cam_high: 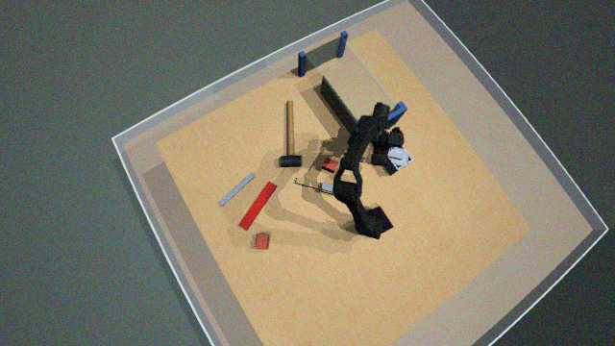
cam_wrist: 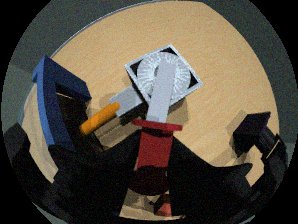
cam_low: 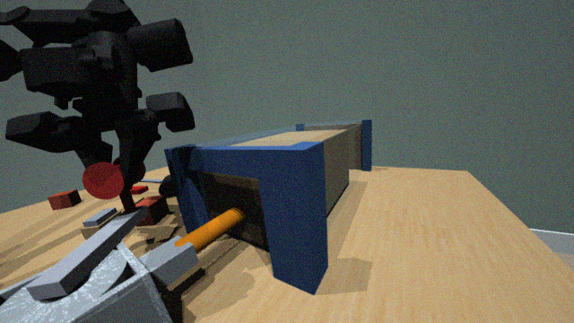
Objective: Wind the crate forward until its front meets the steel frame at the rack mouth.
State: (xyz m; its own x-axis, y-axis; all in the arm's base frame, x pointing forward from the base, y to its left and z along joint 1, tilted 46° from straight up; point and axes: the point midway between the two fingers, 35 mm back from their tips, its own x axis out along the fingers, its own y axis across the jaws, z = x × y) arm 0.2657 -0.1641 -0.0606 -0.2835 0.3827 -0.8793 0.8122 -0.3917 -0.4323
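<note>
Now: the blue frame 10 cm ahead of my gripper tip, 5 cm to the right of it and 3 cm below it. Also, from my gripper tip: red grip (1 cm to the left, 1 cm ahead); brush-like tool (30 cm to the left, 11 cm below, 1 cm ahead); grey winch (10 cm below, 8 cm to the right, 7 cm behind).
</note>
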